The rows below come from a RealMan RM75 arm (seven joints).
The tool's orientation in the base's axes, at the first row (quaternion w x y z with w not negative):
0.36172 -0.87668 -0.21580 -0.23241
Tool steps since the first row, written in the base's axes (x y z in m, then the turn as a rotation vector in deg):
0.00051 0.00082 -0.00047 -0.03 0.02 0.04
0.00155 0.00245 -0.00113 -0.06 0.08 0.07
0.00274 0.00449 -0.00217 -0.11 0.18 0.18
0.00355 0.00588 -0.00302 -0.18 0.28 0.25
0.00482 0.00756 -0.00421 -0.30 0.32 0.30
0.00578 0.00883 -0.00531 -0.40 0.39 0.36
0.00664 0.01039 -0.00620 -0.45 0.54 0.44
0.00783 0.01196 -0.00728 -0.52 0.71 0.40
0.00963 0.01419 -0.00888 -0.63 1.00 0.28
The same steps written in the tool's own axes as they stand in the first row. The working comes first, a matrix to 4 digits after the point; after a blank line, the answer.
The tool's axes in the first row as the columns of a matrix, in the base's axes (used below as rounded here):
0.7988 0.5465 0.2514
0.2102 -0.6452 0.7345
0.5636 -0.5339 -0.6303

0.00031 0.00000 0.00103 0.00 -0.05 -0.02
0.00112 -0.00013 0.00290 0.01 -0.12 0.00
0.00191 -0.00024 0.00535 0.05 -0.27 -0.01
0.00237 -0.00024 0.00711 0.06 -0.41 0.00
0.00307 0.00000 0.00942 0.00 -0.53 -0.03
0.00348 0.00030 0.01129 -0.03 -0.66 -0.04
0.00399 0.00024 0.01321 0.00 -0.83 0.01
0.00467 0.00045 0.01534 -0.04 -0.96 0.14
0.00567 0.00085 0.01844 -0.14 -1.14 0.40

